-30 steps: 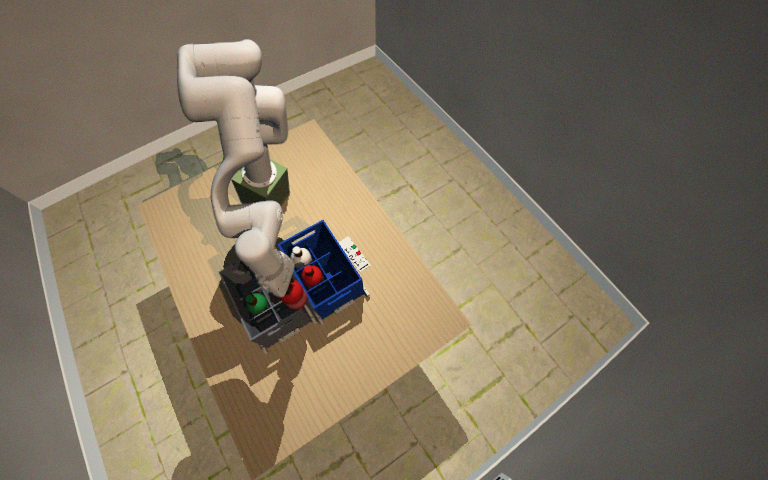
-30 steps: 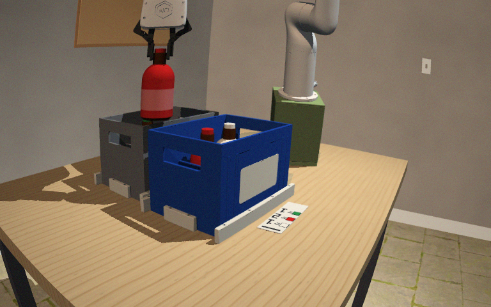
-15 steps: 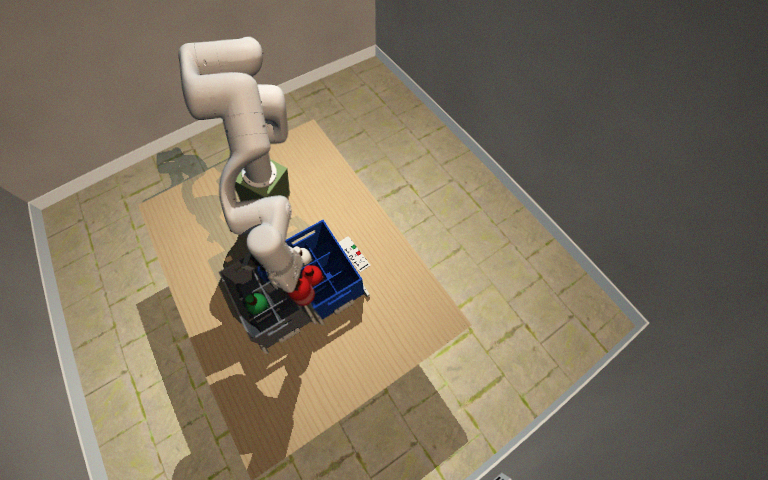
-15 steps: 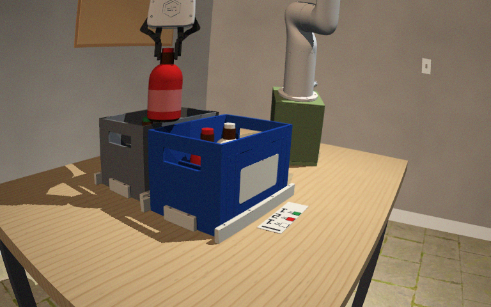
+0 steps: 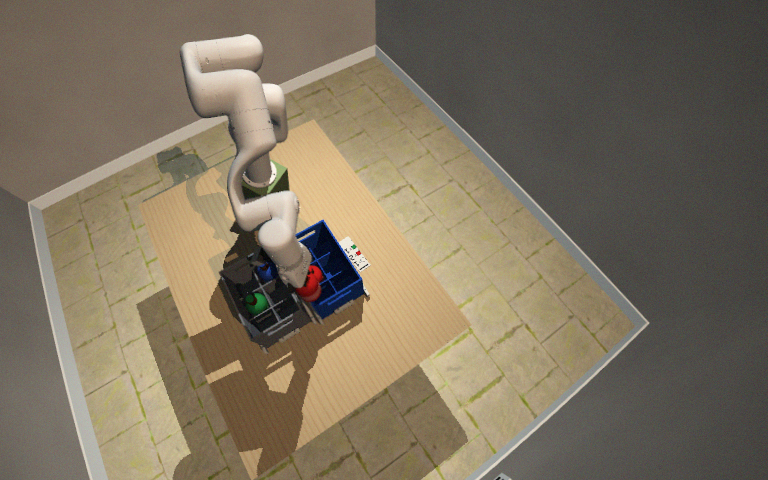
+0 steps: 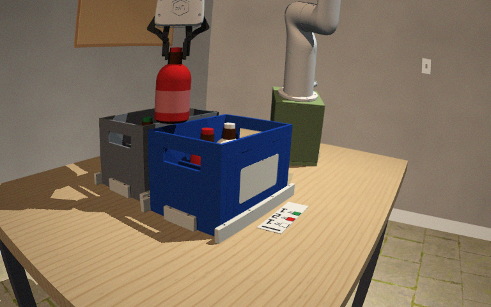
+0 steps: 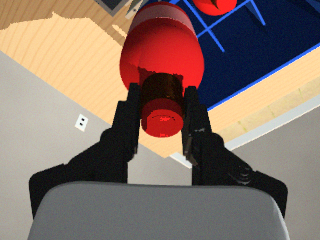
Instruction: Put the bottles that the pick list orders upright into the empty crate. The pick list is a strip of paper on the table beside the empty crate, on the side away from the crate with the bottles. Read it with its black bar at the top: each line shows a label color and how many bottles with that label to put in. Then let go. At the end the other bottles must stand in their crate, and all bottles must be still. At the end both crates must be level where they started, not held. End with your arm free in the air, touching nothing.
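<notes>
Now: the red bottle 90 mm behind my hand, 20 mm to the left of it and 250 mm below it. Also, from my hand: white-label bottle 170 mm behind, 250 mm below; then grey crate 80 mm behind, 160 mm to the right, 250 mm below; then blue crate 90 mm behind, 60 mm to the left, 250 mm below.
</notes>
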